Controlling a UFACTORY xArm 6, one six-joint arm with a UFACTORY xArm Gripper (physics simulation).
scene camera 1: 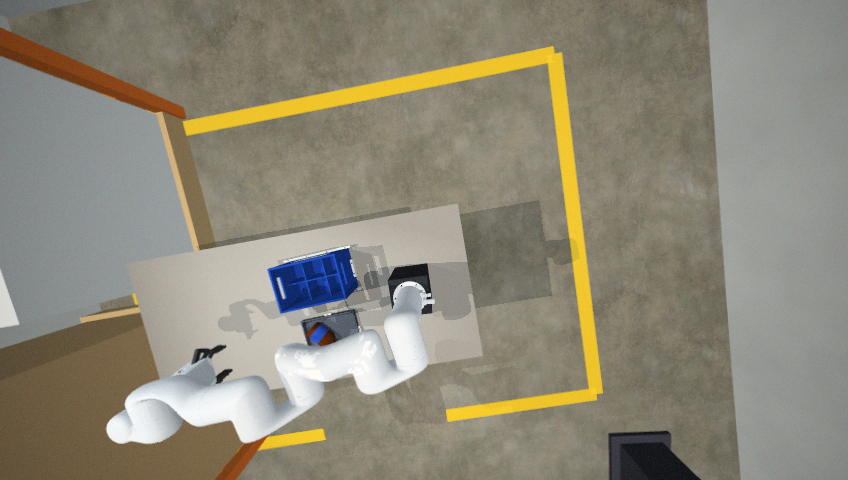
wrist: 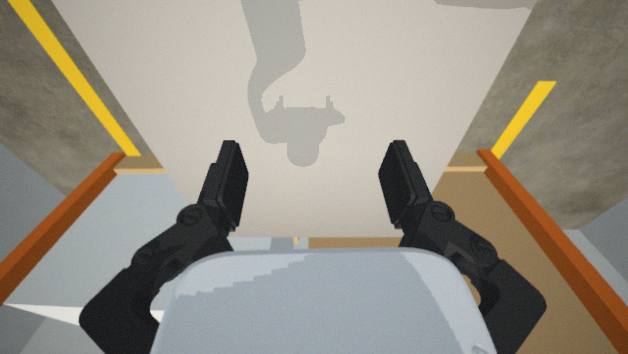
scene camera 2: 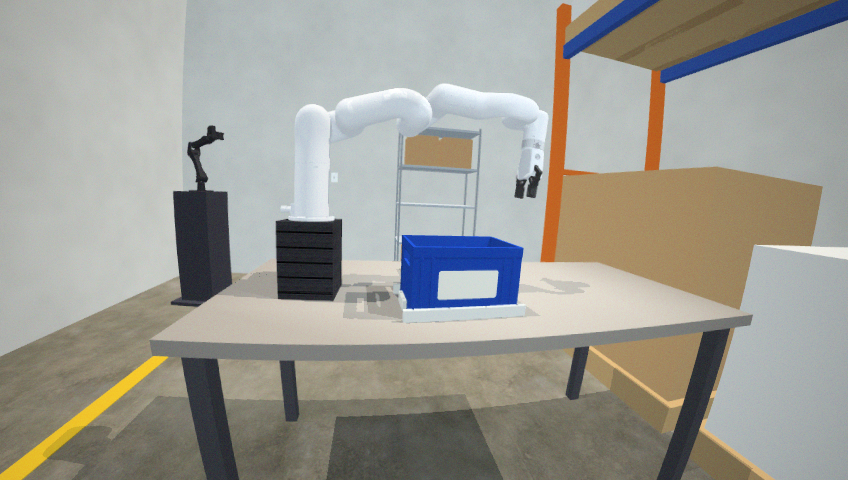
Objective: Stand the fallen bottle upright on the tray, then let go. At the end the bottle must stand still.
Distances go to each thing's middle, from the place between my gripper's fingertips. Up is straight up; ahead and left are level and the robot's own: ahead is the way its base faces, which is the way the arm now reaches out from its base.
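The blue divided crate (scene camera 2: 436,271) is 21 cm below my hand, 26 cm behind it and 22 cm to the right of it. Then there's a dark grey tray (scene camera 1: 343,324), and that one is 29 cm below my hand, 27 cm behind it and 7 cm to the left of it. You'd find the white fixture (scene camera 2: 497,311) far below my hand, a good way behind it and far to the right of it. Going by their middles, the white fixture is the farthest from my hand of the things named here.
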